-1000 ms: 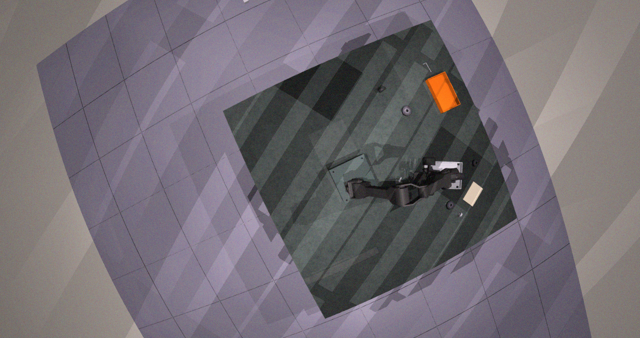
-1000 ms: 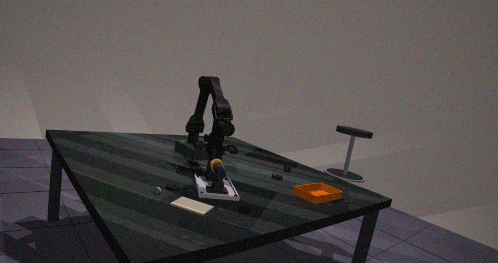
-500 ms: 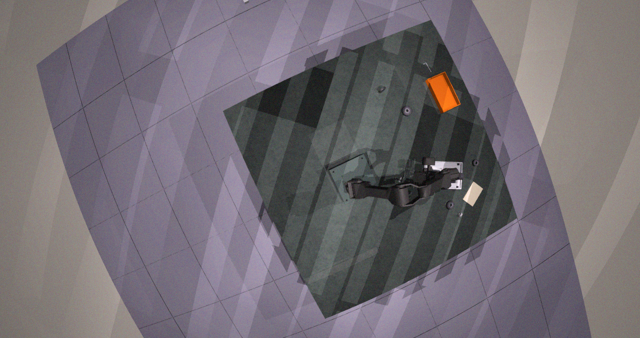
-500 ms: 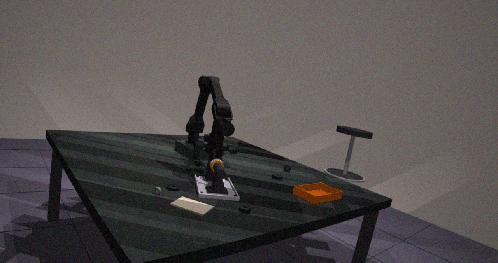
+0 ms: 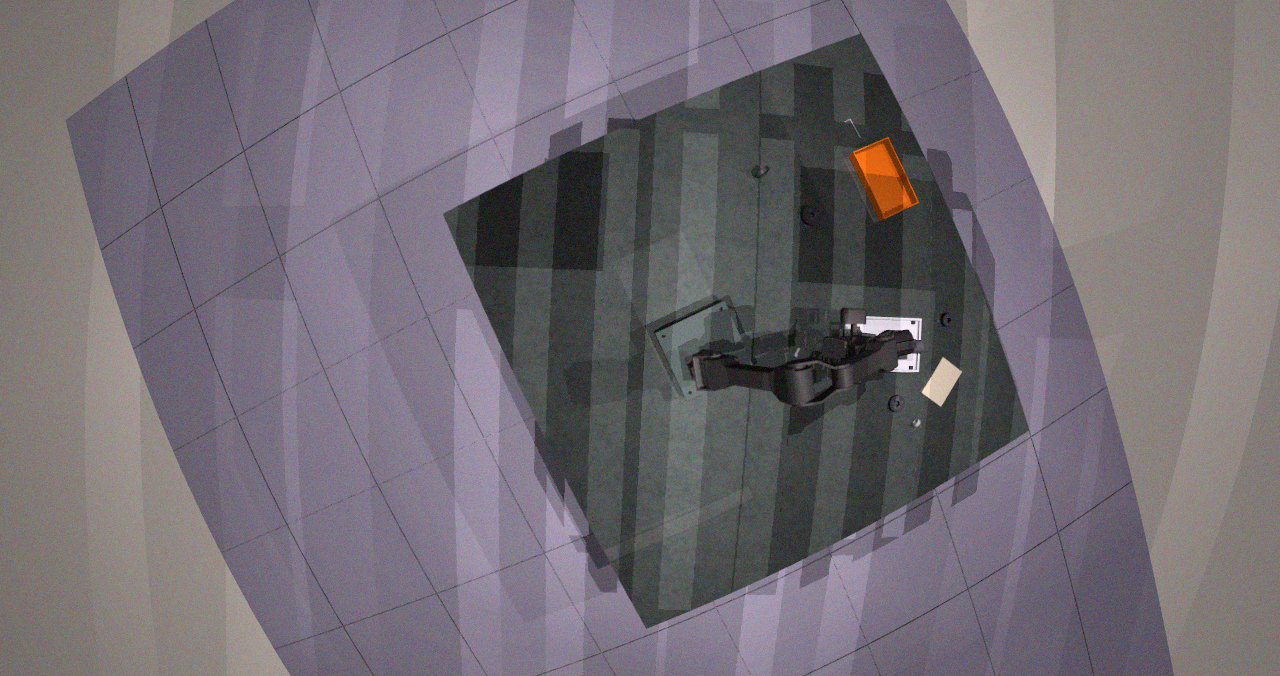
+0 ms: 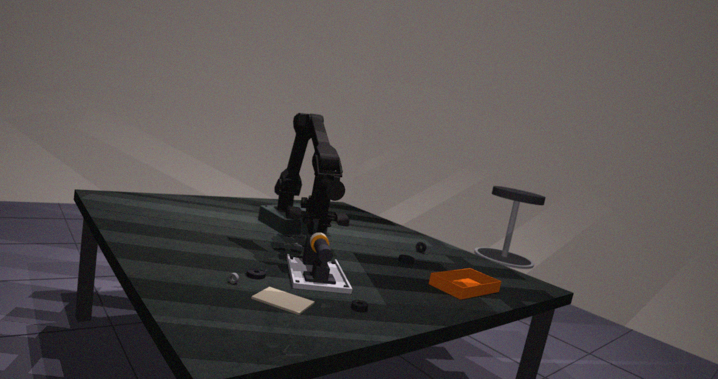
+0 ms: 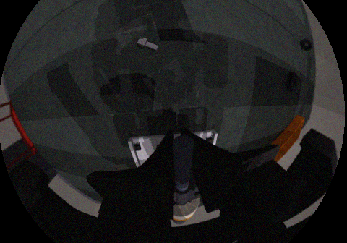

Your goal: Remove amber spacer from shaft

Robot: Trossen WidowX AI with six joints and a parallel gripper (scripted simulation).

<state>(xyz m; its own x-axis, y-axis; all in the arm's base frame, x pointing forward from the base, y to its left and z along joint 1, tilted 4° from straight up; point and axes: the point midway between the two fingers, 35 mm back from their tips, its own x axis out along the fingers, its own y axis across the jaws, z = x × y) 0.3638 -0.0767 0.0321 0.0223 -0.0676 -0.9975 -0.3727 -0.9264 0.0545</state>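
Right now the cream spacer is 8 cm ahead of my gripper tip, 3 cm to the right of it and 3 cm above it. Round my gripper tip: orange tray (37 cm to the left, 30 cm ahead, 4 cm below); then cream card (28 cm ahead, 23 cm to the right, 4 cm below); then amber spacer (11 cm ahead, 4 cm to the right, 3 cm above).
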